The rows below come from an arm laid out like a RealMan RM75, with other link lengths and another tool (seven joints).
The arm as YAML. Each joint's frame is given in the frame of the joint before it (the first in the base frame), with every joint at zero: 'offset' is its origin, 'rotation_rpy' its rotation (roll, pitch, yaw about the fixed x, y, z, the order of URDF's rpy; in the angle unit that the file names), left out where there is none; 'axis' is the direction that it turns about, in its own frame. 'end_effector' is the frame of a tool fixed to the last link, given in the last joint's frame.
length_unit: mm
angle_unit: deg
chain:
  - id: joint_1
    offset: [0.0, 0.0, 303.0]
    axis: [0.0, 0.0, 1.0]
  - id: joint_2
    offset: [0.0, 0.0, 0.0]
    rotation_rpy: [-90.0, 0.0, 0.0]
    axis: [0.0, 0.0, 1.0]
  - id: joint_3
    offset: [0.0, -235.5, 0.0]
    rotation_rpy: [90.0, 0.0, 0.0]
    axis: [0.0, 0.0, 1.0]
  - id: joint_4
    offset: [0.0, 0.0, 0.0]
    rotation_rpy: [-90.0, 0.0, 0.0]
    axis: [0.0, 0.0, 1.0]
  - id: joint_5
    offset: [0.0, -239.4, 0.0]
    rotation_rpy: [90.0, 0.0, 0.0]
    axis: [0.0, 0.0, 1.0]
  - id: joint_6
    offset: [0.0, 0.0, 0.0]
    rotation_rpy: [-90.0, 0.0, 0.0]
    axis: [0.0, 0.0, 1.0]
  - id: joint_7
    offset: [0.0, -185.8, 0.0]
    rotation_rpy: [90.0, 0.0, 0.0]
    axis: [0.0, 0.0, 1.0]
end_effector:
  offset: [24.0, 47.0, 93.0]
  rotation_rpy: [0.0, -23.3, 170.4]
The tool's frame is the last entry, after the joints.
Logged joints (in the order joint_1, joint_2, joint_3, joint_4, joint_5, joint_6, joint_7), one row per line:
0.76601 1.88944 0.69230 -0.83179 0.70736 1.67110 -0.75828
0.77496 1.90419 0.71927 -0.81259 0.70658 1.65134 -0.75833
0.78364 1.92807 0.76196 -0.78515 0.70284 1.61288 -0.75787
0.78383 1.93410 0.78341 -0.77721 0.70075 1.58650 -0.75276
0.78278 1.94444 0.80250 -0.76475 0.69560 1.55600 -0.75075
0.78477 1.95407 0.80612 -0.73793 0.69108 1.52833 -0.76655
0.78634 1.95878 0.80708 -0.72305 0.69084 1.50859 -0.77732
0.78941 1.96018 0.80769 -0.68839 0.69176 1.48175 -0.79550
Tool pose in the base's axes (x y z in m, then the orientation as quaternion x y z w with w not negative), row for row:
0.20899 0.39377 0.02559 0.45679 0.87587 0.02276 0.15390
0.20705 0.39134 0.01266 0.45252 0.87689 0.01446 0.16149
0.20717 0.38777 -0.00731 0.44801 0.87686 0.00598 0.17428
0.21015 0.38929 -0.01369 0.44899 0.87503 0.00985 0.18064
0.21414 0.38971 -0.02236 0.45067 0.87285 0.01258 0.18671
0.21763 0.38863 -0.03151 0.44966 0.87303 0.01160 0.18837
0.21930 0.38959 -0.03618 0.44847 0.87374 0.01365 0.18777
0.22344 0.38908 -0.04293 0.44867 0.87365 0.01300 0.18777
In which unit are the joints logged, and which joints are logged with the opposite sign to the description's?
The joints are logged in radians. Opposite sign: joint_3.
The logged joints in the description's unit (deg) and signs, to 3 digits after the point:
43.889 108.257 -39.666 -47.658 40.529 95.747 -43.446
44.402 109.102 -41.211 -46.558 40.484 94.615 -43.449
44.899 110.470 -43.657 -44.986 40.270 92.411 -43.423
44.910 110.816 -44.886 -44.531 40.150 90.900 -43.130
44.850 111.408 -45.980 -43.817 39.855 89.152 -43.015
44.964 111.960 -46.187 -42.280 39.596 87.567 -43.920
45.054 112.230 -46.242 -41.428 39.582 86.436 -44.537
45.230 112.310 -46.277 -39.442 39.635 84.898 -45.579

